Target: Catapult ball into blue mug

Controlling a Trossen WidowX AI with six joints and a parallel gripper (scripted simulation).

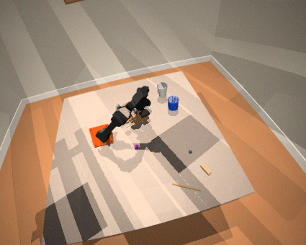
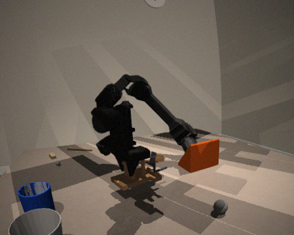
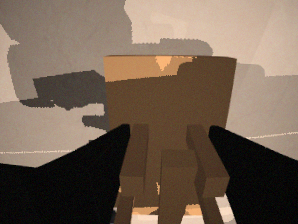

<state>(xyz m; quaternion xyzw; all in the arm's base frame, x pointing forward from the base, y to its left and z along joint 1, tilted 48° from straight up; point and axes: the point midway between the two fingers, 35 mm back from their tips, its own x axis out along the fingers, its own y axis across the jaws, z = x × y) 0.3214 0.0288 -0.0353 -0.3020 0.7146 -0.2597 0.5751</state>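
My gripper tip is now 5 cm below the catapult frame, 4 cm past it and 1 cm to the left of it. From my gripper tip the other things lie so: purple ball: 21 cm to the right, 12 cm behind, 6 cm below; blue mug: 28 cm ahead, 5 cm below, 2 cm to the left; wooden catapult: 7 cm behind, 2 cm above.
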